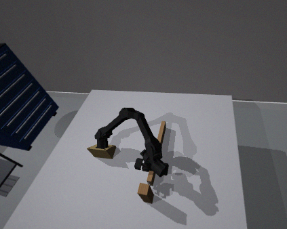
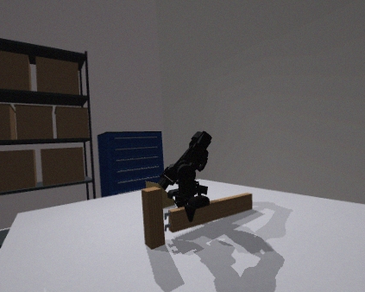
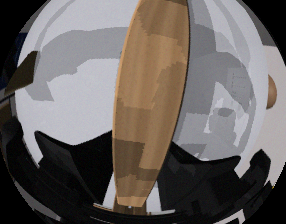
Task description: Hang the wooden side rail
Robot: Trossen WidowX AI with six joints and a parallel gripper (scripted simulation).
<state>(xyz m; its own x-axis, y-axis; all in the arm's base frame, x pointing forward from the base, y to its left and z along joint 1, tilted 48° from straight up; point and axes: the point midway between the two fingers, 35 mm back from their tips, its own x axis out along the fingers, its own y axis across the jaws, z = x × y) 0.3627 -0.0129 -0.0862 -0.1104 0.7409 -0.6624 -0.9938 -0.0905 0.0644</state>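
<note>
Now: gripper tip 140 mm to the left of the headboard post and 40 mm below it.
</note>
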